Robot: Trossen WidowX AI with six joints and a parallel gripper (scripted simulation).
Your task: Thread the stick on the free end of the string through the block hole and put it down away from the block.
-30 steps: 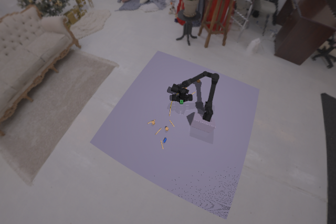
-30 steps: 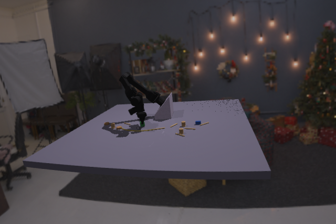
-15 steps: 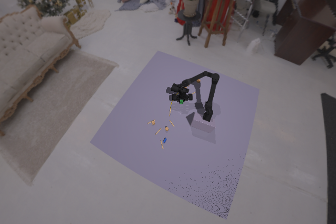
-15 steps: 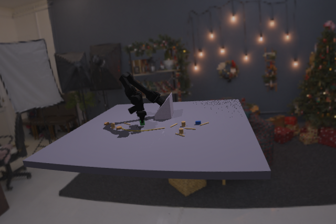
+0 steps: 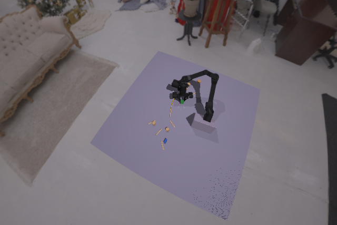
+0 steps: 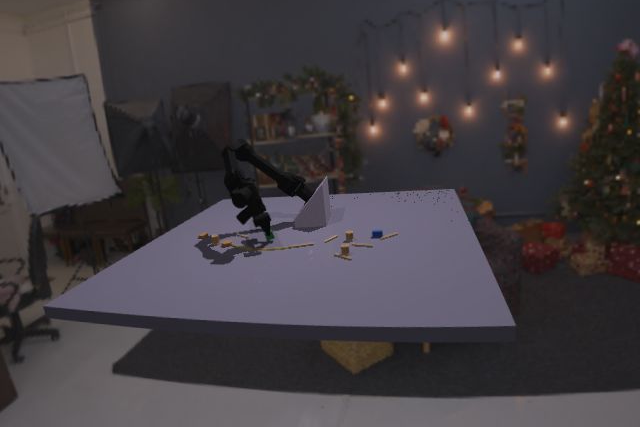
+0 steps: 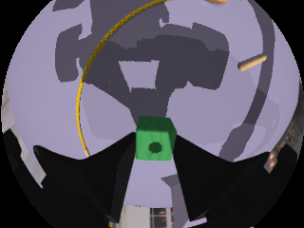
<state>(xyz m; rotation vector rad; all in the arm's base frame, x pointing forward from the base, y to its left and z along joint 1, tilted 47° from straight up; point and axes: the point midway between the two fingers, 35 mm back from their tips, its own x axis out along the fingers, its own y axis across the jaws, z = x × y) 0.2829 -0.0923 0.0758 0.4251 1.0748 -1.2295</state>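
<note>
The thin wooden stick is 60 mm ahead of my gripper tip, 130 mm to the left of it and 30 mm below it. Also, from my gripper tip: round wooden button 30 mm ahead, 160 mm to the right, 20 mm below; round piece 70 mm behind, 310 mm to the right, 20 mm below; green block right at my gripper tip.
</note>
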